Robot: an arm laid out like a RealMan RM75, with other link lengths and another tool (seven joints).
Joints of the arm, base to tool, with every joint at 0 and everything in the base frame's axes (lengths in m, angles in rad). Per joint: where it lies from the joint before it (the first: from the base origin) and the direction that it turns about. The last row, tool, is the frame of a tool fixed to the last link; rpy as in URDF.
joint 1: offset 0 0 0.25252 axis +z
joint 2: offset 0 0 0 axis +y
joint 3: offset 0 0 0.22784 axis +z
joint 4: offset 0 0 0 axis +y
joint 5: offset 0 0 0.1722 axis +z
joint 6: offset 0 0 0 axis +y
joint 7: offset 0 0 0.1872 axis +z
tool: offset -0.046 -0.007 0.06 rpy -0.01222 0 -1.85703
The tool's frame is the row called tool.
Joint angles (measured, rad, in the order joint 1, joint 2, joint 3, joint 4, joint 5, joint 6, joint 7), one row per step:
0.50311, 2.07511, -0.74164, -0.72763, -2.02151, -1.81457, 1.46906
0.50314, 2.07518, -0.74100, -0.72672, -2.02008, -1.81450, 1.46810
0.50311, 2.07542, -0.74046, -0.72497, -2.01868, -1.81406, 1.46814
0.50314, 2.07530, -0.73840, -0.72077, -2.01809, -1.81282, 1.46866
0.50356, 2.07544, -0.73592, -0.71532, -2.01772, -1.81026, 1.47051
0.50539, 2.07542, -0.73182, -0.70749, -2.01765, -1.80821, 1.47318
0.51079, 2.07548, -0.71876, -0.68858, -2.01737, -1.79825, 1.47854
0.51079, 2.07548, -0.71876, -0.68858, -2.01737, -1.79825, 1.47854
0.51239, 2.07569, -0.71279, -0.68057, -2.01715, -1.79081, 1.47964
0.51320, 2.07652, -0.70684, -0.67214, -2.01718, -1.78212, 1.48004
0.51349, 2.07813, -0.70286, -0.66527, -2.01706, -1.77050, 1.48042
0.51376, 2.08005, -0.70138, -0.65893, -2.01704, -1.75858, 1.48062
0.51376, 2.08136, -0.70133, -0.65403, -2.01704, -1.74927, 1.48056
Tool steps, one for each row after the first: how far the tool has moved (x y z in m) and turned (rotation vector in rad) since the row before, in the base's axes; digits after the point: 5 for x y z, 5 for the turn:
-0.00024, 0.00014, 0.00023, 0.00119, 0.00182, 0.00009
-0.00018, 0.00014, 0.00006, 0.00028, 0.00224, -0.00147
0.00022, 0.00035, 0.00002, -0.00005, 0.00277, -0.00444
0.00030, 0.00064, -0.00019, -0.00045, 0.00313, -0.00678
0.00002, 0.00079, -0.00014, -0.00163, 0.00495, -0.00803
0.00033, 0.00353, 0.00001, 0.00254, 0.01102, -0.02131
0.00000, 0.00000, 0.00000, 0.00000, 0.00000, 0.00000
0.00066, 0.00209, -0.00006, 0.00419, 0.00339, -0.01046
0.00093, 0.00205, -0.00035, 0.00463, 0.00321, -0.01151
0.00119, 0.00230, -0.00080, 0.00584, 0.00087, -0.01164
0.00113, 0.00191, -0.00129, 0.00430, -0.00052, -0.01017
0.00099, 0.00129, -0.00115, 0.00270, -0.00116, -0.00741

